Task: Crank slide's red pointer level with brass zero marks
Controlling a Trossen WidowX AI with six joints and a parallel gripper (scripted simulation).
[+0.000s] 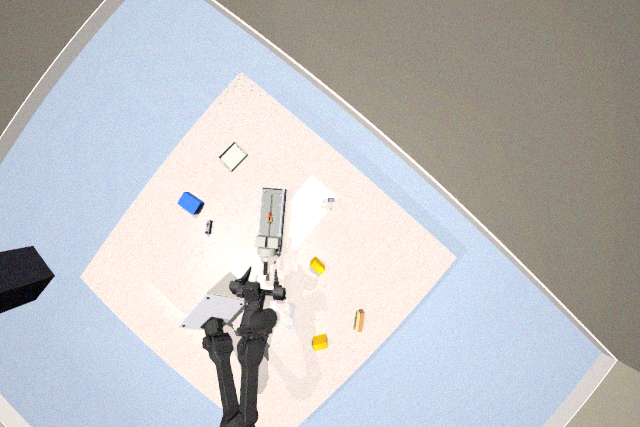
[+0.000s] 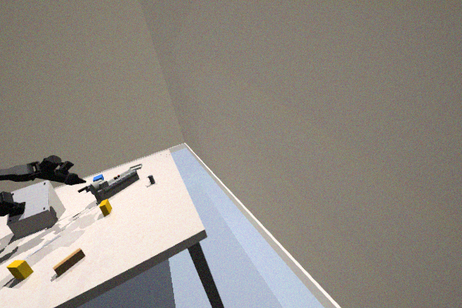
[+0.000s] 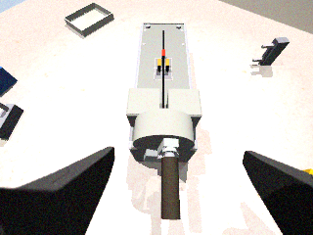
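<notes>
My gripper tip is 6 cm above the crank. Also, from my gripper tip: blue block: 10 cm behind, 41 cm to the left, 14 cm below; dark brown crank handle: 2 cm behind, 1 cm to the right, 4 cm below; red pointer: 14 cm ahead, 13 cm to the left, 8 cm below.
</notes>
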